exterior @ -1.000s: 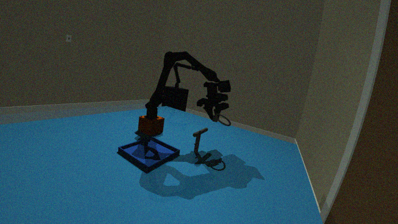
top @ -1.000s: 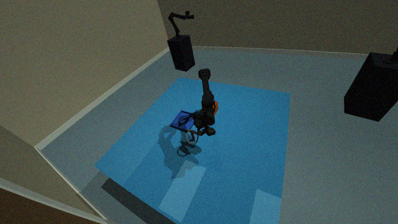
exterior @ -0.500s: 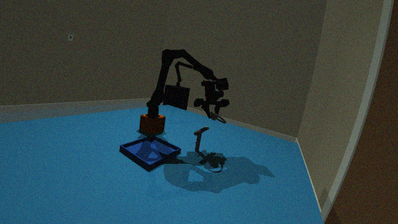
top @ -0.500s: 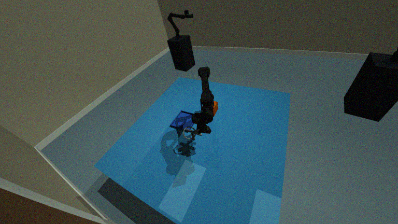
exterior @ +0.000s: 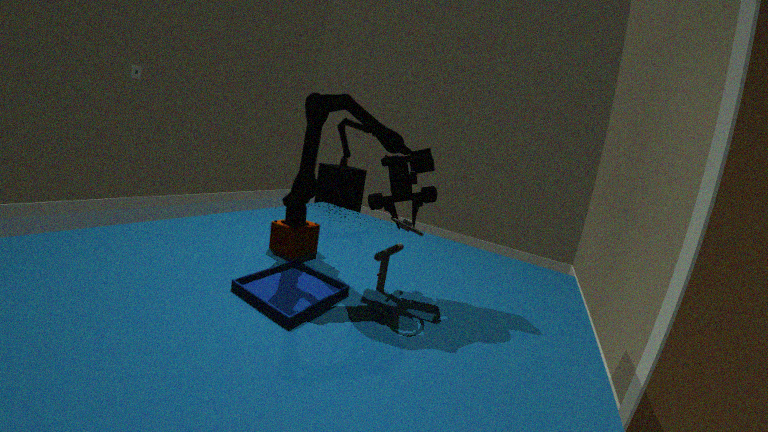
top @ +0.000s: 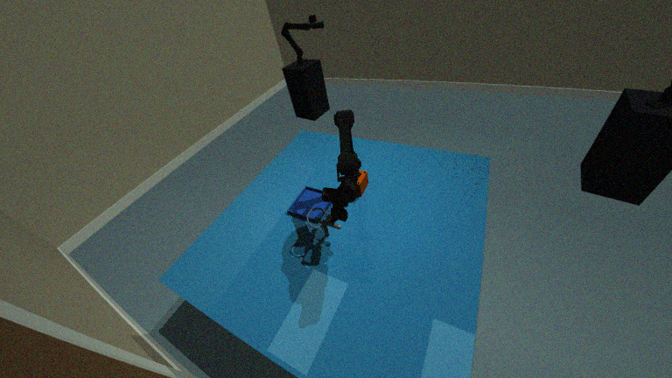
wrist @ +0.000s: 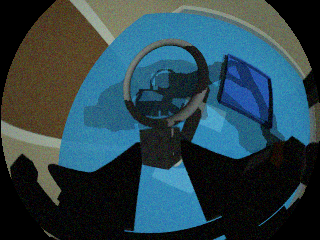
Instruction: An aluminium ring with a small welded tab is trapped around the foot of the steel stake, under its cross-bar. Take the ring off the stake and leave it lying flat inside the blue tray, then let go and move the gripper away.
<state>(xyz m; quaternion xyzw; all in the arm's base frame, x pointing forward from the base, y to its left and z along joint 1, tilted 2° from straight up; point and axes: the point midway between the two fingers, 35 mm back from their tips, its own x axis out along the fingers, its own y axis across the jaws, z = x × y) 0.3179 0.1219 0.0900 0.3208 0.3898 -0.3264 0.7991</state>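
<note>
The aluminium ring is 40 mm to the right of my gripper tip, 30 mm ahead of it and 20 mm above it. From my gripper tip the other things lie so: blue tray (250 mm to the right, 150 mm below, 120 mm behind).
</note>
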